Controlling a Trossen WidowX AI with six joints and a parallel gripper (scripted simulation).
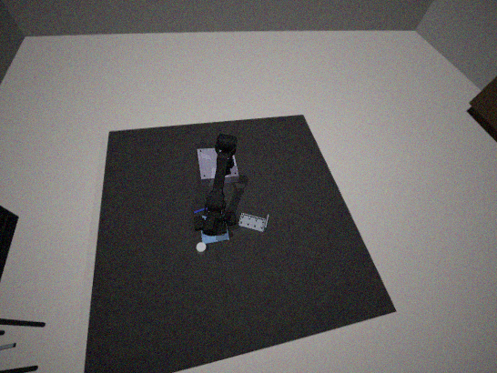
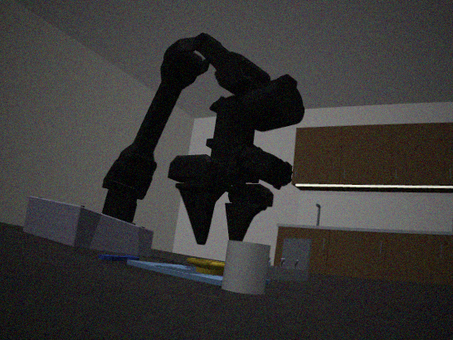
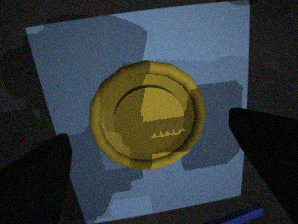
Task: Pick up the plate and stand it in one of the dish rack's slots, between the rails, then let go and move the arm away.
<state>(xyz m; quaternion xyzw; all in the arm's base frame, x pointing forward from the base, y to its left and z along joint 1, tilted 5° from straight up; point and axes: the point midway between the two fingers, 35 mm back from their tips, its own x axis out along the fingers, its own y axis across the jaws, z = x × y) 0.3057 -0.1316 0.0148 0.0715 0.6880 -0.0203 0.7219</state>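
Right now the yellow plate is 30 mm below my gripper tip and 10 mm behind it. From my gripper tip the other things lie so: white cup 90 mm to the right, 70 mm ahead, 20 mm below; then blue spoon 130 mm behind, 40 mm below, 30 mm to the right; then light blue square mat 40 mm below, 20 mm behind.
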